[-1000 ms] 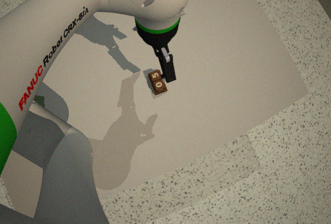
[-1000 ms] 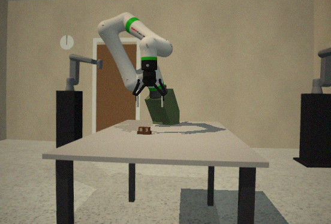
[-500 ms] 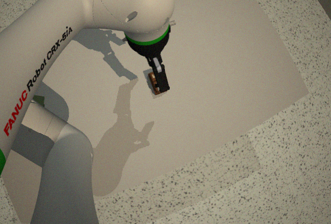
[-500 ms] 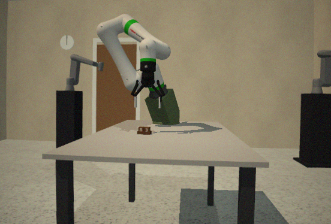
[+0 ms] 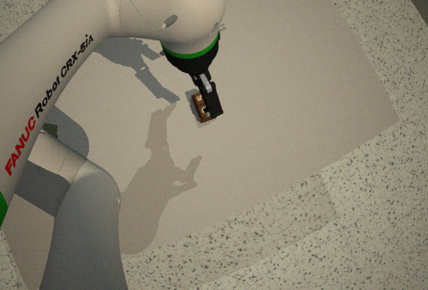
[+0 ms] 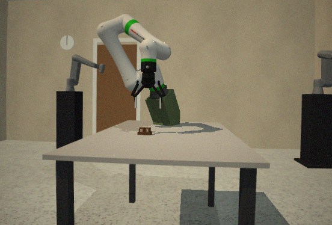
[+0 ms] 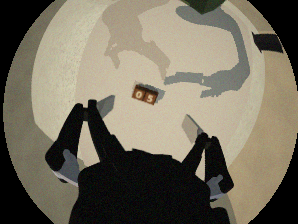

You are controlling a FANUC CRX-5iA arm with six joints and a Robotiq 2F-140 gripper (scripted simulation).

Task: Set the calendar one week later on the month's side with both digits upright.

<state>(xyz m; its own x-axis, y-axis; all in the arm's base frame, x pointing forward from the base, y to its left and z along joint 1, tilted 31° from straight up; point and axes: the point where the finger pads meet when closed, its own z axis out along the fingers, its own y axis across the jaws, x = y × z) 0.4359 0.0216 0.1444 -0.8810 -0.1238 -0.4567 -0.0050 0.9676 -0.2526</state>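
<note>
Right now the brown tray is 16 cm below my hand and 2 cm to the right of it.
</note>
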